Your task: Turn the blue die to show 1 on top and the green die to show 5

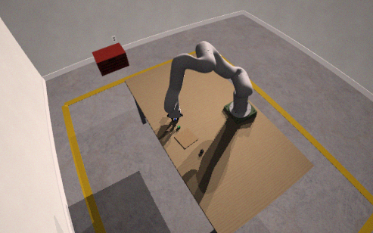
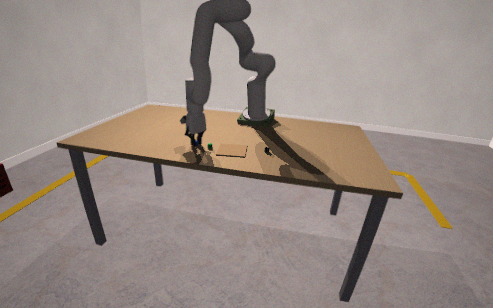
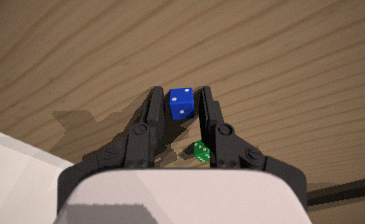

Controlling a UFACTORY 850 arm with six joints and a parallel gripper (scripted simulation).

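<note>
Now: hand 10 mm above the blue die. Round my hand: mat: 200 mm to the left, 20 mm below, 10 mm behind; then black die: 360 mm to the left, 70 mm behind, 10 mm below; then green die: 80 mm to the left, 10 mm below.
</note>
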